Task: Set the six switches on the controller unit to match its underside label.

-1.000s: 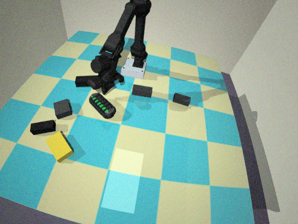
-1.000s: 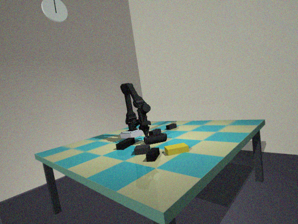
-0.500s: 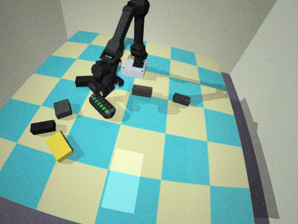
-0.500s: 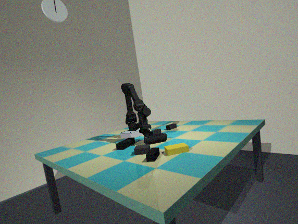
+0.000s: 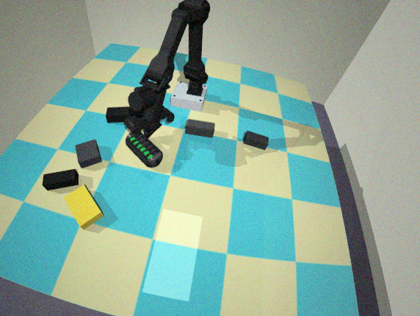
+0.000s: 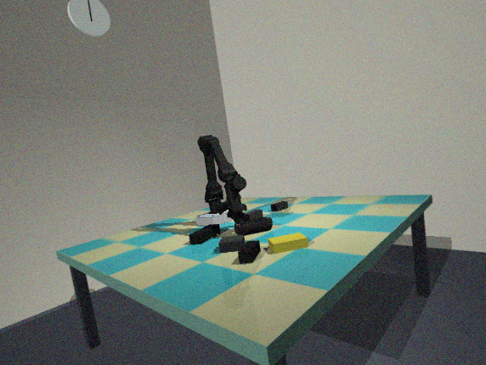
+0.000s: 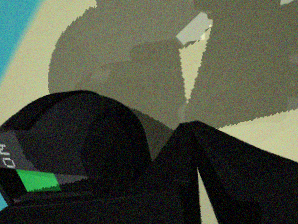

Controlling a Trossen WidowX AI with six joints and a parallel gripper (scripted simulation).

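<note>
The long dark block is 120 mm to the right of my gripper tip, 90 mm behind it and 10 mm above it. Round my gripper tip: yellow block 310 mm ahead, 100 mm to the right, 10 mm above.
</note>
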